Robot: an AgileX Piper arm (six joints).
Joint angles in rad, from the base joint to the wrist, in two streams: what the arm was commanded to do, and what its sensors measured. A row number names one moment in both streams.
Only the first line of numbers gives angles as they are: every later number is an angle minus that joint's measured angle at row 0.
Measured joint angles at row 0:
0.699 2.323 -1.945 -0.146 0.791 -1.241
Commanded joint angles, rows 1 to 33:
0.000 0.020 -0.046 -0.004 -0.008 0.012
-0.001 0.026 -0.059 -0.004 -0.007 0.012
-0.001 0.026 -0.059 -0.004 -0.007 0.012
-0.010 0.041 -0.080 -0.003 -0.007 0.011
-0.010 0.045 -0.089 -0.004 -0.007 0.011
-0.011 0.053 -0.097 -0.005 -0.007 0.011
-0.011 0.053 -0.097 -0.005 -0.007 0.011
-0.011 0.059 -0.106 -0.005 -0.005 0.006
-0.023 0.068 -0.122 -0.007 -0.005 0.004
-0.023 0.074 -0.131 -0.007 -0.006 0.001
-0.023 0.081 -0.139 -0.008 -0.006 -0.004
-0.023 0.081 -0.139 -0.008 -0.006 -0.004
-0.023 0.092 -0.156 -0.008 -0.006 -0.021
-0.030 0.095 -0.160 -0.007 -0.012 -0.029
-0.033 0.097 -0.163 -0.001 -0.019 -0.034
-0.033 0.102 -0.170 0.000 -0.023 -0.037
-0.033 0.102 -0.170 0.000 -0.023 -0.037
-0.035 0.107 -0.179 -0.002 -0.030 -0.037
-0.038 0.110 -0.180 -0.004 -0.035 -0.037
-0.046 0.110 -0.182 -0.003 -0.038 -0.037
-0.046 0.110 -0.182 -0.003 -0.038 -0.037
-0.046 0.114 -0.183 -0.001 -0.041 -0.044
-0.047 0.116 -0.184 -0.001 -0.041 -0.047
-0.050 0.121 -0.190 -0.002 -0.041 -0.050
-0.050 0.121 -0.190 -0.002 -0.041 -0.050
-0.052 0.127 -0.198 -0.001 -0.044 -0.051
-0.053 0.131 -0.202 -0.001 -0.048 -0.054
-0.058 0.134 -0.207 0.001 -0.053 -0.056
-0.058 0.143 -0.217 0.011 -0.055 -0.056
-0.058 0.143 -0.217 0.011 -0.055 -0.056
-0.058 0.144 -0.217 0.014 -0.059 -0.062
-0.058 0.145 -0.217 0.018 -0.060 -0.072
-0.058 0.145 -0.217 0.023 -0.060 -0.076
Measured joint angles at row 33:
-0.055 0.149 -0.204 0.011 -0.031 -0.050
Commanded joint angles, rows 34 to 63:
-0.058 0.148 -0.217 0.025 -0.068 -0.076
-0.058 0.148 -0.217 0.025 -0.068 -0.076
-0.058 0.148 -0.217 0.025 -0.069 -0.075
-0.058 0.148 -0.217 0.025 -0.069 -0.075
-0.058 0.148 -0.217 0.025 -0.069 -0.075
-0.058 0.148 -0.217 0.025 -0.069 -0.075
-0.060 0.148 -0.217 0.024 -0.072 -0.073
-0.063 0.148 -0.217 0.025 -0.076 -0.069
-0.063 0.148 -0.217 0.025 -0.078 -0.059
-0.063 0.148 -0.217 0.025 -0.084 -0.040
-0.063 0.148 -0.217 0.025 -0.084 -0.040
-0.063 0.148 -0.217 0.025 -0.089 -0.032
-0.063 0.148 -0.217 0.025 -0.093 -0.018
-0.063 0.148 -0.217 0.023 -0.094 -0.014
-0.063 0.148 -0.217 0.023 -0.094 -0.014
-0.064 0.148 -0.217 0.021 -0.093 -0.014
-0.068 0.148 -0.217 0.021 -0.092 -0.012
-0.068 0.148 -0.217 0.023 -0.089 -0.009
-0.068 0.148 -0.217 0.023 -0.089 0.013
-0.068 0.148 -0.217 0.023 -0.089 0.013
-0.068 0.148 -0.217 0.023 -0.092 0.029
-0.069 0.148 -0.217 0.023 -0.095 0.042
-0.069 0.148 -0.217 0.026 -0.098 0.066
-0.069 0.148 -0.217 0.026 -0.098 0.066
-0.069 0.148 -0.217 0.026 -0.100 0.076
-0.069 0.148 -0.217 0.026 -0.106 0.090
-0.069 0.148 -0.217 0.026 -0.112 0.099
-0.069 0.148 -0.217 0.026 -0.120 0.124
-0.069 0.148 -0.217 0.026 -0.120 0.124
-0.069 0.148 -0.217 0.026 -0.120 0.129
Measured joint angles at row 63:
-0.062 0.154 -0.211 0.020 -0.105 0.092
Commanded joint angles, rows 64 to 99:
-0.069 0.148 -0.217 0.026 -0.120 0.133
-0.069 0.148 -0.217 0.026 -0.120 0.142
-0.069 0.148 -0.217 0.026 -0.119 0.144
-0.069 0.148 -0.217 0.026 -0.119 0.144
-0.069 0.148 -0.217 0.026 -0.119 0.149
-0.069 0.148 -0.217 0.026 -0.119 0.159
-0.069 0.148 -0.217 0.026 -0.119 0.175
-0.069 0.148 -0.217 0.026 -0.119 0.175
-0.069 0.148 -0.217 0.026 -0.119 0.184
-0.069 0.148 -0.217 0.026 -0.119 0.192
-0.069 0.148 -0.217 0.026 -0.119 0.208
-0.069 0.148 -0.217 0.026 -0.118 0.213
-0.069 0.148 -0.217 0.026 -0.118 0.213
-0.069 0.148 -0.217 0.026 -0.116 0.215
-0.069 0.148 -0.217 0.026 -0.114 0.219
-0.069 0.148 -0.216 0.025 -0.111 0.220
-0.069 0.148 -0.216 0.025 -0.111 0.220
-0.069 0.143 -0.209 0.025 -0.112 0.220
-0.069 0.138 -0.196 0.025 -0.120 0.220
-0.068 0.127 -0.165 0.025 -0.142 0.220
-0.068 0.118 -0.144 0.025 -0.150 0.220
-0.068 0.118 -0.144 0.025 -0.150 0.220
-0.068 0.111 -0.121 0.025 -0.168 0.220
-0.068 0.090 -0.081 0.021 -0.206 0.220
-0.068 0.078 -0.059 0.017 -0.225 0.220
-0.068 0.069 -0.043 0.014 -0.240 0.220
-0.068 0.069 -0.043 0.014 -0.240 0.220
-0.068 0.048 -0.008 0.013 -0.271 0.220
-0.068 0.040 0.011 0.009 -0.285 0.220
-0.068 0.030 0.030 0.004 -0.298 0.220
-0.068 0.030 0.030 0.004 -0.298 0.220
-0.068 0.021 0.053 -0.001 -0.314 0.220
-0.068 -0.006 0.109 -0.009 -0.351 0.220
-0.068 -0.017 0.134 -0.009 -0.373 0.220
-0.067 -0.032 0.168 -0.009 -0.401 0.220
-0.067 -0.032 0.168 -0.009 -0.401 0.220
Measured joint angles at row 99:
-0.062 0.012 0.098 0.000 -0.336 0.208
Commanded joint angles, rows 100 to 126:
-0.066 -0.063 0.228 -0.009 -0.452 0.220
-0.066 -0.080 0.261 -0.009 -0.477 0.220
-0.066 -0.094 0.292 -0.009 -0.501 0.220
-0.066 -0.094 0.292 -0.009 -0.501 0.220
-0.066 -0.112 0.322 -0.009 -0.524 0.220
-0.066 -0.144 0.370 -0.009 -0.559 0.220
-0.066 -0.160 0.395 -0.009 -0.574 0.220
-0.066 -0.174 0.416 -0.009 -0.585 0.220
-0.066 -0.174 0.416 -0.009 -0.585 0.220
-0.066 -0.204 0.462 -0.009 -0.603 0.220
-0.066 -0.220 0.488 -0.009 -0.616 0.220
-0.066 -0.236 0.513 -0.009 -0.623 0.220
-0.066 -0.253 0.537 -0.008 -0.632 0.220
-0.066 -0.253 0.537 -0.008 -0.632 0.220
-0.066 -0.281 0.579 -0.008 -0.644 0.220
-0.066 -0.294 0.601 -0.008 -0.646 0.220
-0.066 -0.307 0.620 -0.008 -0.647 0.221
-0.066 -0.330 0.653 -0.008 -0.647 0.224
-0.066 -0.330 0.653 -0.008 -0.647 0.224
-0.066 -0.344 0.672 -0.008 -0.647 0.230
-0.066 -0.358 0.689 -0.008 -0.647 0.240
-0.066 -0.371 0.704 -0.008 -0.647 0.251
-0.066 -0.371 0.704 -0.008 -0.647 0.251
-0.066 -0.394 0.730 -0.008 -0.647 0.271
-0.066 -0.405 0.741 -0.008 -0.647 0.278
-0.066 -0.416 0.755 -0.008 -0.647 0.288
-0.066 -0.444 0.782 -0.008 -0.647 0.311
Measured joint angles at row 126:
-0.062 -0.403 0.750 -0.007 -0.643 0.274
